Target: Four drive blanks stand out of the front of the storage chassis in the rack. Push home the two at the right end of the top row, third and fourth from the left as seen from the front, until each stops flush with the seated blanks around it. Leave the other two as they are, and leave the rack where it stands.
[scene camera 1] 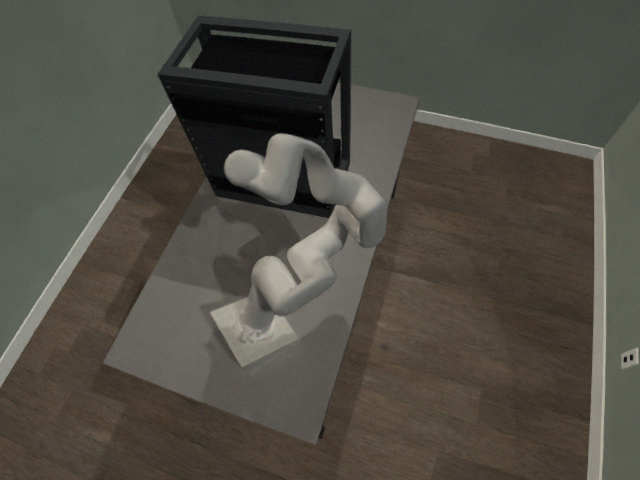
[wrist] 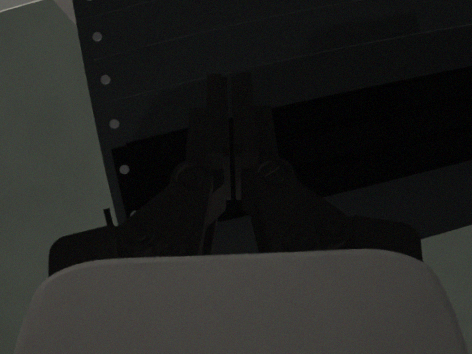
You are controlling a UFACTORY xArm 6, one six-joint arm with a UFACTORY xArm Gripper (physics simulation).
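Seen in the pictures: gripper, fingertip midpoint: (wrist: 229, 101); arm's base, origin of the base link: (scene camera 1: 255, 324).
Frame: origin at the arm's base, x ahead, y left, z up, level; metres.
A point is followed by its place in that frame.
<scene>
The dark rack (scene camera 1: 248, 82) {z 0.546, x 0.502, y 0.075 m} (wrist: 106, 102) {z 0.347, x 0.488, y -0.133 m} stands upright at the back of the platform. Its front shows dark panels and a black band (scene camera 1: 217, 111) {z 0.446, x 0.477, y 0.187 m} near the top; a black band (wrist: 380, 130) {z 0.434, x 0.457, y 0.101 m} also crosses the wrist view. The storage chassis and its four drive blanks cannot be made out in either view. My gripper (wrist: 229, 101) {z 0.415, x 0.310, y -0.020 m} is shut and empty, its dark fingertips side by side in front of a dark panel on the rack's front. Whether they touch it cannot be told. In the scene view the gripper is hidden behind the white arm.
The white arm (scene camera 1: 281, 167) {z 0.660, x 0.148, y -0.143 m} bends in front of the rack's lower front and right side. Its pale base plate (scene camera 1: 240, 351) {z 0.037, x -0.105, y 0.009 m} sits on the grey platform (scene camera 1: 155, 330). Green walls (scene camera 1: 491, 62) stand behind and beside the rack, and wooden floor (scene camera 1: 475, 289) lies right of the platform.
</scene>
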